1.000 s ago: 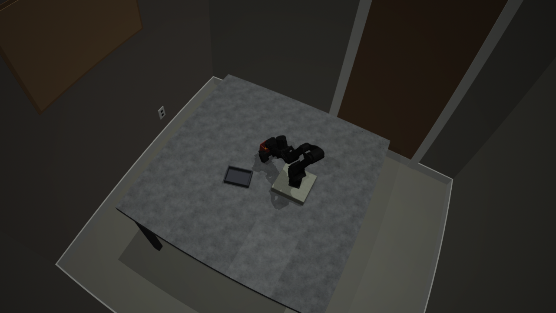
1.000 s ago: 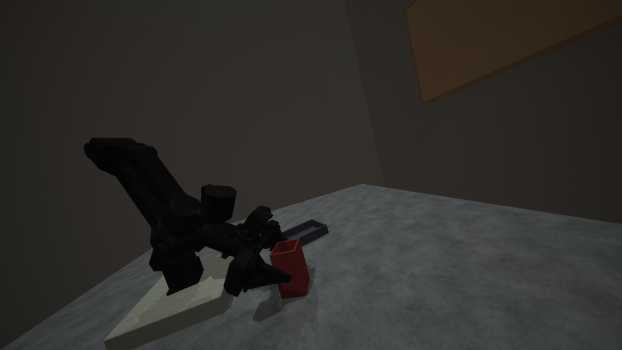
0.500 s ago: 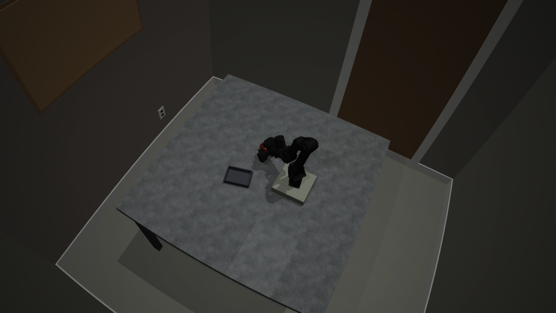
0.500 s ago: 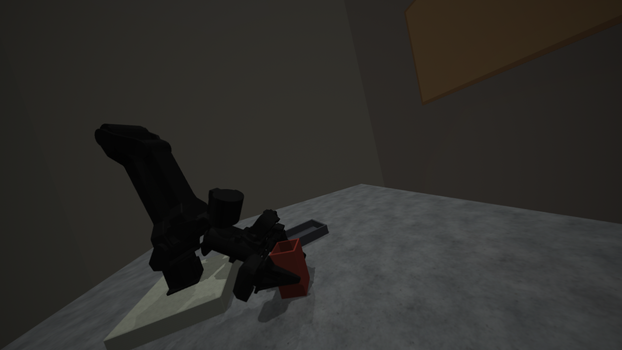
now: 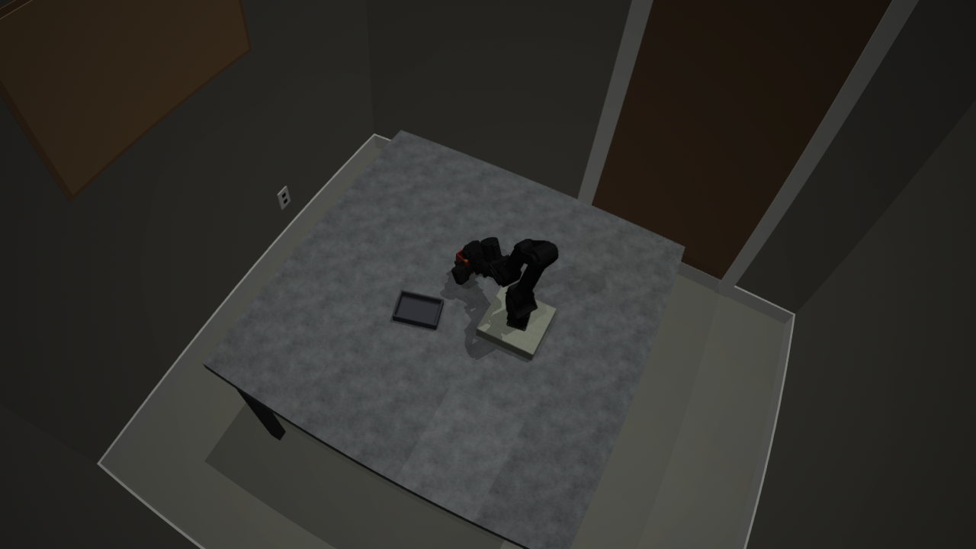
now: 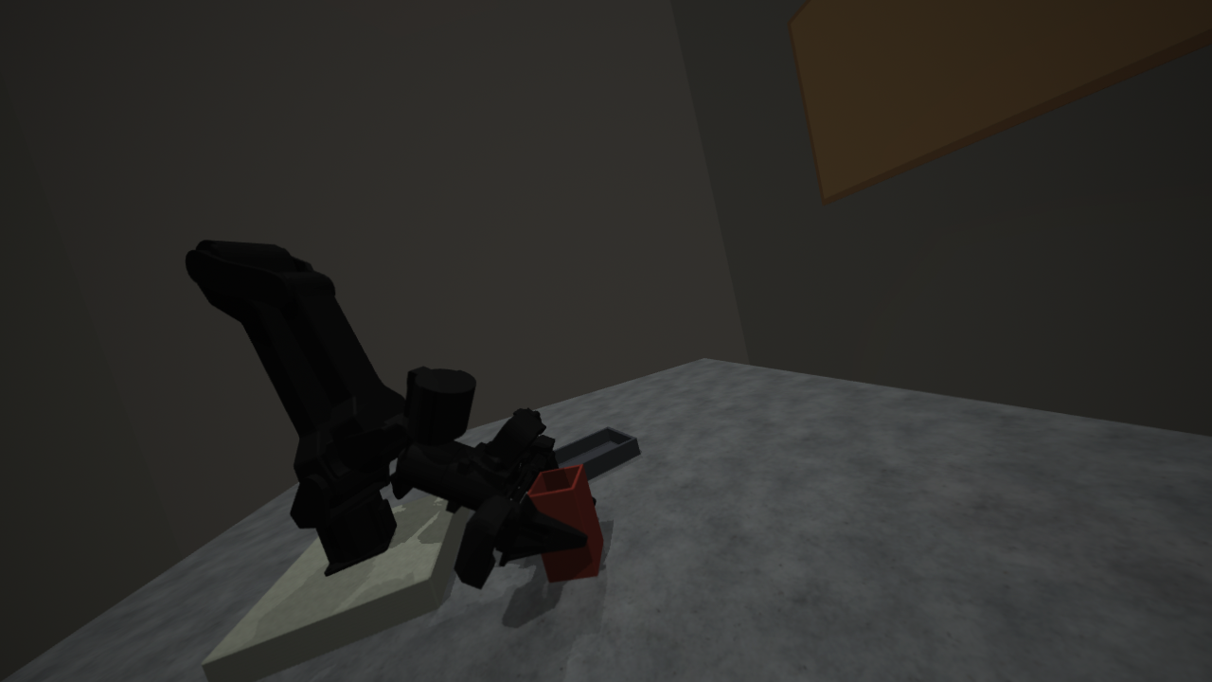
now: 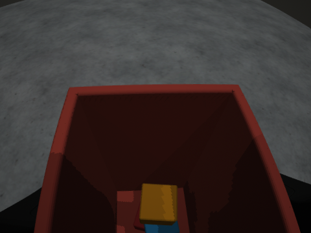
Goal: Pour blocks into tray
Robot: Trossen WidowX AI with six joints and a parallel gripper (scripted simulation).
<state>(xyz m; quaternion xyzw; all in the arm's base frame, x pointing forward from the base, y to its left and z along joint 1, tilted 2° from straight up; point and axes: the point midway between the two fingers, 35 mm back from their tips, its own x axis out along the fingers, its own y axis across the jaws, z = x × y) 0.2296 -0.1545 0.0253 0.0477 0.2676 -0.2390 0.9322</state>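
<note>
The orange block lies 2 cm behind my gripper tip and 1 cm to the left of it. Also, from my gripper tip: red square cup (2 cm behind, 1 cm to the left, 2 cm below).
</note>
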